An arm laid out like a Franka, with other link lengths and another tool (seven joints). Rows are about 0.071 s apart.
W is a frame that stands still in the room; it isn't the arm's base.
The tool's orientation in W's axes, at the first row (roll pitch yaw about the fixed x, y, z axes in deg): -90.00, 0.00, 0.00
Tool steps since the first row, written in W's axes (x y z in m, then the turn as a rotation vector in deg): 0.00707, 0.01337, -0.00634, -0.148, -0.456, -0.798; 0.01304, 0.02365, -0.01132, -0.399, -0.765, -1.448; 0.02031, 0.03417, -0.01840, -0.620, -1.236, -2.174; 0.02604, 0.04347, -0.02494, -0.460, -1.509, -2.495; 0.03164, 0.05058, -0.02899, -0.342, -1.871, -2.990; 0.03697, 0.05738, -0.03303, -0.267, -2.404, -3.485
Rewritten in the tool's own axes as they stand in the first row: 0.00707, 0.00634, 0.01337, -0.148, 0.798, -0.456; 0.01304, 0.01132, 0.02365, -0.399, 1.448, -0.765; 0.02031, 0.01840, 0.03417, -0.620, 2.174, -1.236; 0.02604, 0.02494, 0.04347, -0.460, 2.495, -1.509; 0.03164, 0.02899, 0.05058, -0.342, 2.990, -1.871; 0.03697, 0.03303, 0.05738, -0.267, 3.485, -2.404
